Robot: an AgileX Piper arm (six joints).
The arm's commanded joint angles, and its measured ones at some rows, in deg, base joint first. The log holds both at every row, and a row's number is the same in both.
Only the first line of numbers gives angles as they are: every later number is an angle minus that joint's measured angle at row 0.
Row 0, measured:
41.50, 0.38, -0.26, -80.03, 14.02, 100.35
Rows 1 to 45, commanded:
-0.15, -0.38, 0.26, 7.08, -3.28, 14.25
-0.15, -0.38, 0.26, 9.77, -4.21, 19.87
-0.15, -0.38, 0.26, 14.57, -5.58, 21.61
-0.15, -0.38, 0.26, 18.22, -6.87, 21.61
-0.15, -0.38, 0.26, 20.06, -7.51, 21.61
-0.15, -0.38, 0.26, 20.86, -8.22, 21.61
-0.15, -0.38, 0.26, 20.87, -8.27, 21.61
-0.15, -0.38, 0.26, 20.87, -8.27, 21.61
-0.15, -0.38, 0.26, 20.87, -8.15, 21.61
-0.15, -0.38, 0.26, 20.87, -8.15, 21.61
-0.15, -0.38, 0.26, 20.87, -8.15, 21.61
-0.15, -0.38, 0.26, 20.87, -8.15, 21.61
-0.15, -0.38, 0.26, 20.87, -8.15, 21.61
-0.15, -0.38, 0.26, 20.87, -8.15, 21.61
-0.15, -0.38, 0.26, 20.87, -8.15, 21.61
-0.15, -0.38, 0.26, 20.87, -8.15, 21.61
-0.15, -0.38, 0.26, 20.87, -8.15, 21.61
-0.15, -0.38, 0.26, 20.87, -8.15, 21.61
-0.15, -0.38, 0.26, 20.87, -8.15, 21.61
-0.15, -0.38, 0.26, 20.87, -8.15, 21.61
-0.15, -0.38, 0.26, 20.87, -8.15, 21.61
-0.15, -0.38, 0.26, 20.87, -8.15, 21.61
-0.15, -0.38, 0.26, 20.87, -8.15, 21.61
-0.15, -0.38, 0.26, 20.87, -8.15, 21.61
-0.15, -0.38, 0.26, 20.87, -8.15, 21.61
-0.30, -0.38, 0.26, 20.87, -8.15, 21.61
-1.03, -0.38, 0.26, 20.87, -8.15, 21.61
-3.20, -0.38, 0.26, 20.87, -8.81, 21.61
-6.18, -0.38, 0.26, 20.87, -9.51, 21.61
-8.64, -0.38, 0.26, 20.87, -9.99, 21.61
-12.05, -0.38, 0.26, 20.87, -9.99, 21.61
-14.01, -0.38, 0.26, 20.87, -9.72, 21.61
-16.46, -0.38, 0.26, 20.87, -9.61, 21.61
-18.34, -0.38, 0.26, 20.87, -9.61, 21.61
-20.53, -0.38, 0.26, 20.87, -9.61, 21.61
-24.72, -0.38, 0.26, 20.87, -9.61, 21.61
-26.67, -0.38, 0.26, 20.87, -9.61, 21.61
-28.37, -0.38, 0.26, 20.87, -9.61, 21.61
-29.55, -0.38, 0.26, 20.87, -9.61, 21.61
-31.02, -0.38, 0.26, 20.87, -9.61, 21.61
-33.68, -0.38, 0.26, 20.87, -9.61, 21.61
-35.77, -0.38, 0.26, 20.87, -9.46, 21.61
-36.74, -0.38, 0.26, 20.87, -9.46, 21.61
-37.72, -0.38, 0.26, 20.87, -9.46, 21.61
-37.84, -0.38, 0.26, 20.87, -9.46, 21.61
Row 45, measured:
-35.86, 0.00, 0.00, 21.02, -9.18, 21.41
